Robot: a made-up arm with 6 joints.
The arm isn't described. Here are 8 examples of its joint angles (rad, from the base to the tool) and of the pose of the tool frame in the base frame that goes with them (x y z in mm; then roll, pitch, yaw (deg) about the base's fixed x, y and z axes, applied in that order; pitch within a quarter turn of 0, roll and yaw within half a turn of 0).
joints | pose
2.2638 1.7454 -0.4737 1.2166 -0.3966 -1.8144 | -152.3 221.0 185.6 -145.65 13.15 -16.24
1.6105 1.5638 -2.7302 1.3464 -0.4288 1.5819 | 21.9 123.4 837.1 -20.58 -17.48 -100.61
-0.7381 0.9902 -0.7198 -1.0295 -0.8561 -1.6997 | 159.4 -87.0 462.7 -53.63 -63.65 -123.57
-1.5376 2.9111 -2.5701 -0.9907 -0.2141 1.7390 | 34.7 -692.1 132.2 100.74 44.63 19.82
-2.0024 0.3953 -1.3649 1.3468 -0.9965 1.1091 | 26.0 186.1 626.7 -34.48 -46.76 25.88
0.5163 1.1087 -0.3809 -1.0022 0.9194 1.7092 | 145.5 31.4 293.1 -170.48 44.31 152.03
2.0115 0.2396 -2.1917 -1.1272 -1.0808 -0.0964 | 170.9 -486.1 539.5 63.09 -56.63 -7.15
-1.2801 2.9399 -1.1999 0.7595 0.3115 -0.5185 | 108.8 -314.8 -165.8 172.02 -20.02 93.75
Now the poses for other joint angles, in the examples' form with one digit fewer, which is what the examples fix.
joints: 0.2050 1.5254 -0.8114 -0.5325 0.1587 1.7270
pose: 316 60 315 136.6 18.3 113.7
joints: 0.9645 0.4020 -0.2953 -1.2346 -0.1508 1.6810
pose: 18 42 356 86.0 64.4 149.8
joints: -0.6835 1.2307 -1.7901 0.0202 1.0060 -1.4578
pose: 156 -125 664 -110.7 7.0 -130.8
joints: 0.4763 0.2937 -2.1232 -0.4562 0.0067 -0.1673
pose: -409 -211 619 11.8 -15.6 -10.0
